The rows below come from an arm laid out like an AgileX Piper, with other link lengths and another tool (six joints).
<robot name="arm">
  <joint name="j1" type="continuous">
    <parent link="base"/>
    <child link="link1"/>
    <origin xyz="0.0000 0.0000 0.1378"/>
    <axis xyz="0 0 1"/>
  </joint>
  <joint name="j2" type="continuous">
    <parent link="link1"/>
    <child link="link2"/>
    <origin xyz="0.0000 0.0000 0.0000" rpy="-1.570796 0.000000 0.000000"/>
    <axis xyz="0 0 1"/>
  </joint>
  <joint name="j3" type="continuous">
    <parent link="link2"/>
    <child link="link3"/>
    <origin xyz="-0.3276 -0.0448 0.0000"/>
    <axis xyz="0 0 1"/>
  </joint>
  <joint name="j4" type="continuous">
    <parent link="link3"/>
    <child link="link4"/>
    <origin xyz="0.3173 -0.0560 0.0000" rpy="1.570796 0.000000 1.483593"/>
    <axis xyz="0 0 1"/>
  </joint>
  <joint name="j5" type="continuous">
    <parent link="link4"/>
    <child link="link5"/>
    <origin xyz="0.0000 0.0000 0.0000" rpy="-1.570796 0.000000 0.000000"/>
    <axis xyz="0 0 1"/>
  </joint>
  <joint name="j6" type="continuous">
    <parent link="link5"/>
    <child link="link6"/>
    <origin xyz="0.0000 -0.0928 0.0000" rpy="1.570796 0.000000 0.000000"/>
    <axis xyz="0 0 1"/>
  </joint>
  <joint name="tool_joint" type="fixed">
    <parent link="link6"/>
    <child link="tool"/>
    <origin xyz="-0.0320 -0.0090 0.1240" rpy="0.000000 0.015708 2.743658"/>
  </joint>
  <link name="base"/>
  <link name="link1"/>
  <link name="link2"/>
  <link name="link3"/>
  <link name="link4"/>
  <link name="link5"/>
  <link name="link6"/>
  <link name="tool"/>
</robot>
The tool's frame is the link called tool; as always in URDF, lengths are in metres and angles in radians. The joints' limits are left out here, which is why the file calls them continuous.
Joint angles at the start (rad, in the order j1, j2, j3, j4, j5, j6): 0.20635, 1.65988, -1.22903, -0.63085, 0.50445, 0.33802
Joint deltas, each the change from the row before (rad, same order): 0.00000, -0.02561, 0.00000, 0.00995, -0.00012, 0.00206; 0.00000, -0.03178, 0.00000, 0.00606, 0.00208, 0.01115; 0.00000, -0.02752, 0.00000, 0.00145, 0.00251, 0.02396; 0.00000, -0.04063, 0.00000, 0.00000, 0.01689, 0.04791; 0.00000, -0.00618, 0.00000, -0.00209, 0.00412, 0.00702; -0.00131, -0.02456, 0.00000, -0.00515, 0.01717, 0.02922; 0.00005, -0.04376, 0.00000, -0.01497, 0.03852, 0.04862; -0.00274, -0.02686, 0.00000, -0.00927, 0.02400, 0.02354; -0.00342, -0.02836, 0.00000, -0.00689, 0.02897, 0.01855; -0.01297, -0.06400, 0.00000, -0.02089, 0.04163, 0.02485; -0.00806, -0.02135, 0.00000, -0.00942, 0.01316, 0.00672
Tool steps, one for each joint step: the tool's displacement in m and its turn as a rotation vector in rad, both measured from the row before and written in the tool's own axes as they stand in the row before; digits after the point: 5 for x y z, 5 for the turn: 0.00450, 0.00678, -0.01155, -0.00982, 0.02035, 0.01787; 0.00506, 0.00897, -0.01439, -0.01480, 0.02310, 0.02513; 0.00410, 0.00833, -0.01248, -0.01436, 0.01951, 0.03271; 0.00307, 0.01244, -0.01817, -0.02124, 0.01636, 0.05915; 0.00026, 0.00207, -0.00273, -0.00421, 0.00105, 0.00694; 0.00028, 0.00851, -0.01073, -0.01602, 0.00283, 0.03261; -0.00052, 0.01467, -0.01936, -0.03064, -0.00053, 0.04928; -0.00101, 0.01028, -0.01154, -0.02084, -0.00161, 0.02610; -0.00207, 0.01084, -0.01199, -0.02130, -0.00550, 0.02450; -0.00125, 0.02604, -0.02724, -0.05129, 0.00932, 0.03848; -0.00099, 0.01068, -0.00856, -0.02123, 0.00224, 0.01166
